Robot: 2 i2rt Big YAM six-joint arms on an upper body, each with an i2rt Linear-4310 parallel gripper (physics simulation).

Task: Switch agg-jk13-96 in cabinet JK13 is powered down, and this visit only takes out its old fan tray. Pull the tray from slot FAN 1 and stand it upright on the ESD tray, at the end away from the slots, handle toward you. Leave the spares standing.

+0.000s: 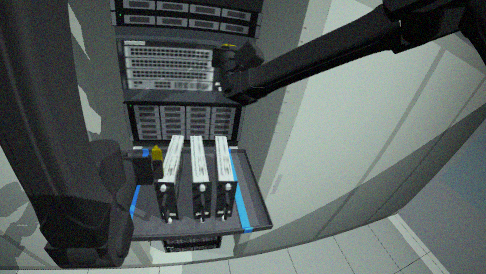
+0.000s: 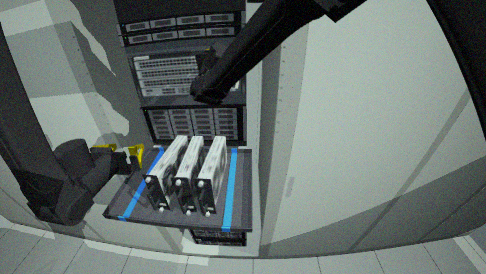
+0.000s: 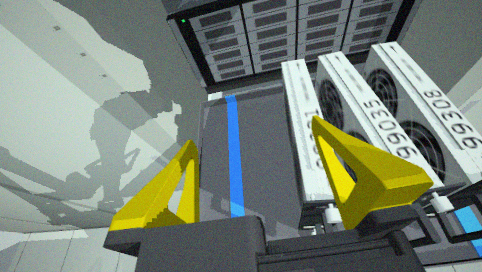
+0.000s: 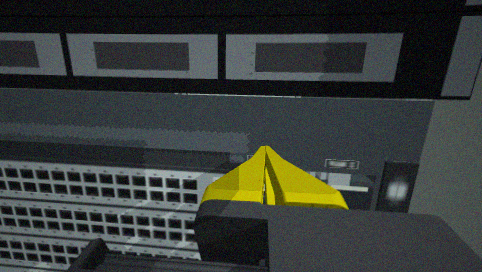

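Observation:
Switch agg-jk13-96 (image 1: 170, 67) (image 2: 167, 75) (image 4: 100, 180) sits in the cabinet. My right gripper (image 1: 228, 46) (image 2: 208, 49) (image 4: 264, 153) is shut at the switch's right part, its fingertips meeting with no object seen between them. It covers part of the FAN 1 label and hides the old fan tray's front and handle. Three white spares (image 1: 172, 160) (image 1: 199, 160) (image 1: 224, 160) stand upright on the ESD tray (image 1: 256, 200) (image 2: 242, 200) (image 3: 212, 150). My left gripper (image 2: 121, 150) (image 3: 251, 133) is open and empty at the tray's left side, its right finger beside the leftmost spare.
A blue tape strip (image 2: 134, 200) (image 3: 234, 150) runs along the tray's left side, and another strip (image 1: 242, 205) (image 2: 230, 190) along its right. A drive unit (image 1: 185, 121) (image 2: 195, 123) sits between switch and tray. Drive units (image 1: 182, 15) (image 4: 310, 57) lie above the switch. The cabinet's side wall is at right.

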